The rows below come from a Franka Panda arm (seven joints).
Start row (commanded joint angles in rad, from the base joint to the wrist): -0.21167, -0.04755, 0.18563, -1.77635, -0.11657, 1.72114, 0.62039
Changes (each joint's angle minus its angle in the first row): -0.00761, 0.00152, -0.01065, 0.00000, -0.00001, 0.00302, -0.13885; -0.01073, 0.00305, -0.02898, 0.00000, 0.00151, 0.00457, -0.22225; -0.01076, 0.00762, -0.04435, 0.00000, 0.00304, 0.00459, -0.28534; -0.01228, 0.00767, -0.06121, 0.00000, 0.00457, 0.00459, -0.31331; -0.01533, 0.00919, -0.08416, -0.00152, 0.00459, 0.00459, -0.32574; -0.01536, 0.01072, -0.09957, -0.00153, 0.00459, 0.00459, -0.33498; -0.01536, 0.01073, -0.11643, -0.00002, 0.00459, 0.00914, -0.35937; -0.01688, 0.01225, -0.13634, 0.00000, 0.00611, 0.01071, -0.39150; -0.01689, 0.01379, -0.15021, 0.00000, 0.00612, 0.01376, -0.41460; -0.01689, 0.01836, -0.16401, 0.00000, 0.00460, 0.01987, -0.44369; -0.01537, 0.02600, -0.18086, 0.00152, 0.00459, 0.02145, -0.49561; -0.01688, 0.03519, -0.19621, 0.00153, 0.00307, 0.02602, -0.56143
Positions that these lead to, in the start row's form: -0.21928, -0.04603, 0.17498, -1.77635, -0.11658, 1.72416, 0.48154; -0.22240, -0.04450, 0.15665, -1.77635, -0.11506, 1.72571, 0.39814; -0.22243, -0.03993, 0.14128, -1.77635, -0.11353, 1.72573, 0.33505; -0.22395, -0.03988, 0.12442, -1.77635, -0.11200, 1.72573, 0.30708; -0.22700, -0.03836, 0.10147, -1.77787, -0.11198, 1.72573, 0.29465; -0.22703, -0.03683, 0.08606, -1.77788, -0.11198, 1.72573, 0.28541; -0.22703, -0.03682, 0.06920, -1.77637, -0.11198, 1.73028, 0.26102; -0.22855, -0.03530, 0.04929, -1.77635, -0.11046, 1.73185, 0.22889; -0.22856, -0.03376, 0.03542, -1.77635, -0.11045, 1.73490, 0.20579; -0.22856, -0.02919, 0.02162, -1.77635, -0.11197, 1.74101, 0.17670; -0.22704, -0.02155, 0.00477, -1.77483, -0.11198, 1.74259, 0.12478; -0.22855, -0.01236, -0.01058, -1.77482, -0.11350, 1.74716, 0.05896
